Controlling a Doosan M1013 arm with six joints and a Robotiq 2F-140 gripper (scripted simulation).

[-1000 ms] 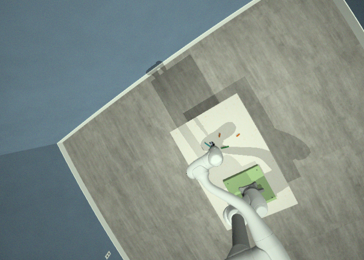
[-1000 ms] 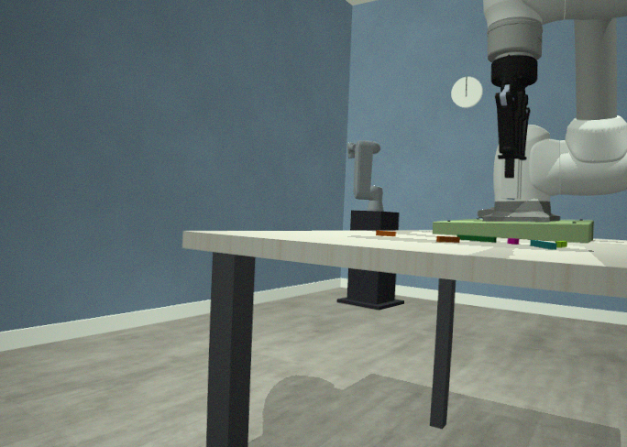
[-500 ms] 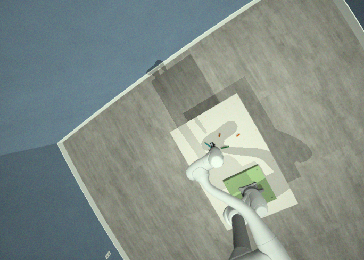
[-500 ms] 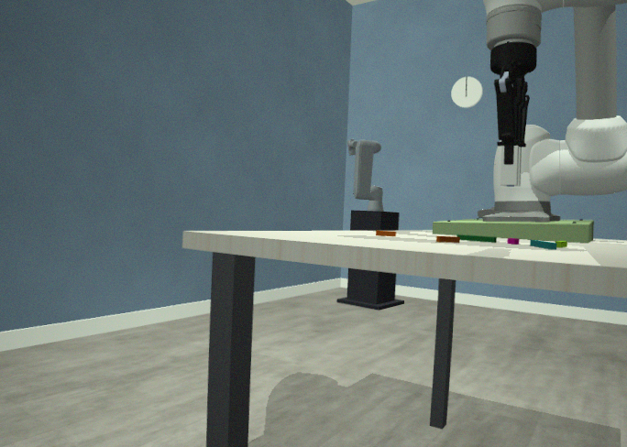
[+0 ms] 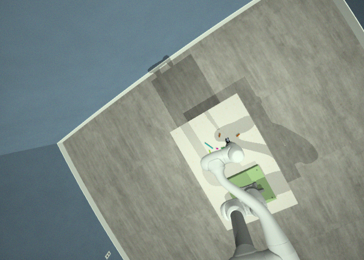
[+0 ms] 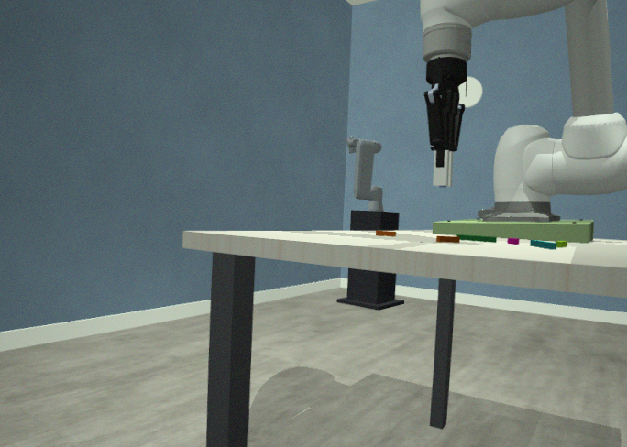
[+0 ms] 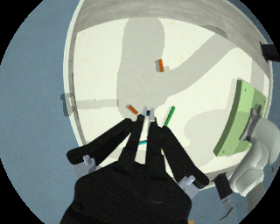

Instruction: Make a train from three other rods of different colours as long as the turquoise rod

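The green rod lies 13 cm below my hand, 8 cm behind it and 4 cm to the left of it. The rest, counted from my hand: small blue rod 3 cm below; then magenta rod 13 cm below, 12 cm to the left, 6 cm behind; then turquoise rod 18 cm to the left, 13 cm below.
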